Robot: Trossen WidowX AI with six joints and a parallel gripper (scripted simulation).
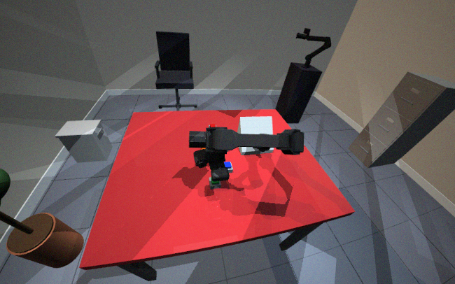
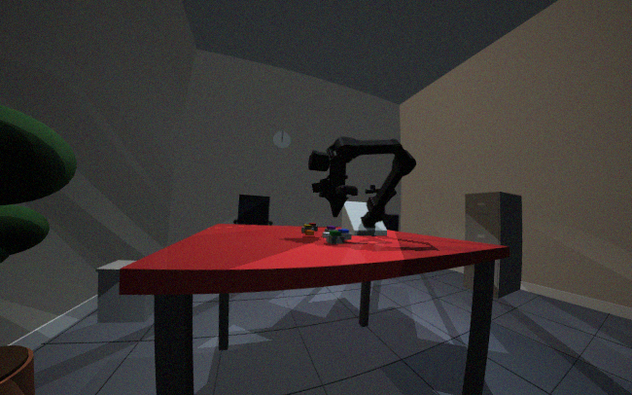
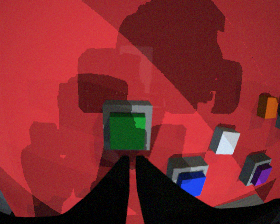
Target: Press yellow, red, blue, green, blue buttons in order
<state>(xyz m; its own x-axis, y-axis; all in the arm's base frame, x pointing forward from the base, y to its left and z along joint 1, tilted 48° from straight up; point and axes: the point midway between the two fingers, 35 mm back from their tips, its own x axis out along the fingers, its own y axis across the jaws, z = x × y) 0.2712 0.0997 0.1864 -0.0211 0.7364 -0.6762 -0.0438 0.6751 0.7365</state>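
The green button lies 6 cm below my gripper tip. From my gripper tip the other things lie so: orange block 21 cm to the right, 8 cm below, 3 cm ahead; blue button 8 cm to the right, 7 cm behind, 6 cm below; white block 13 cm to the right, 8 cm below, 2 cm behind.
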